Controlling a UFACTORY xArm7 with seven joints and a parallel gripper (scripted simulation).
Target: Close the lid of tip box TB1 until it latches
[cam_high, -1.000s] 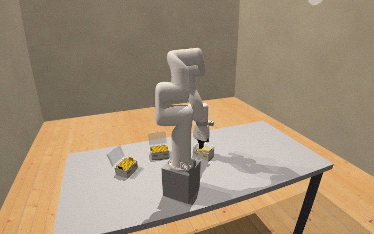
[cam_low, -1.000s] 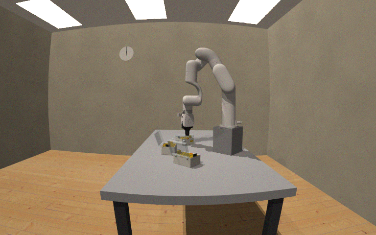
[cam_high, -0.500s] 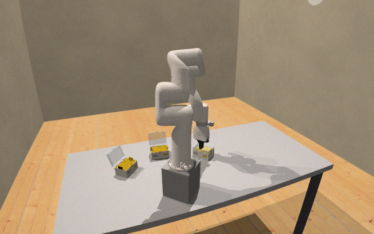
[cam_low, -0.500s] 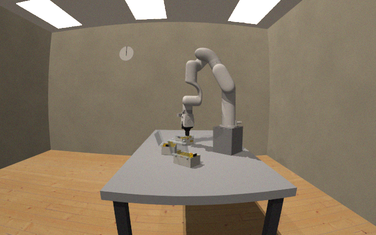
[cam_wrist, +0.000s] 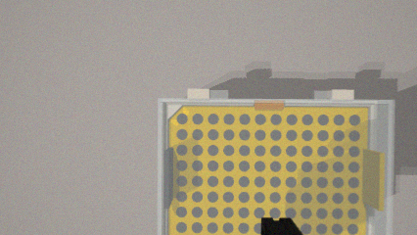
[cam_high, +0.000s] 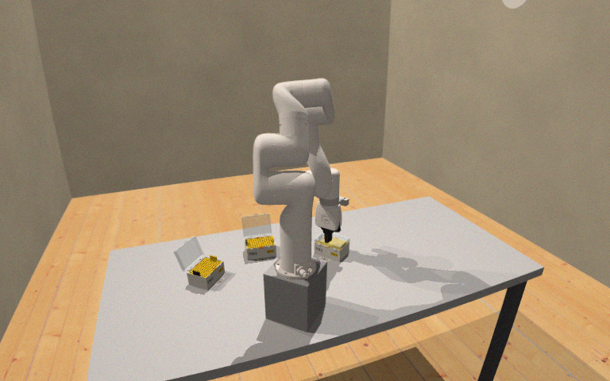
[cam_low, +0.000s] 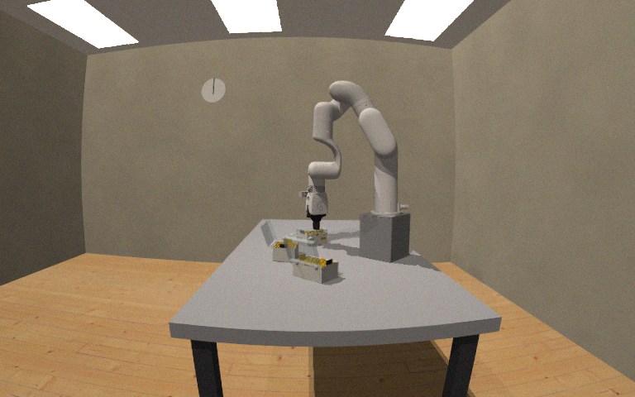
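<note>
The clear lid is 30 mm to the right of my hand, 30 mm below it and 20 mm ahead of it. The rest, counted from my hand: tip box (50 mm below, 30 mm to the right, 20 mm ahead); TB1 label (90 mm below, 20 mm to the left, 10 mm behind).
</note>
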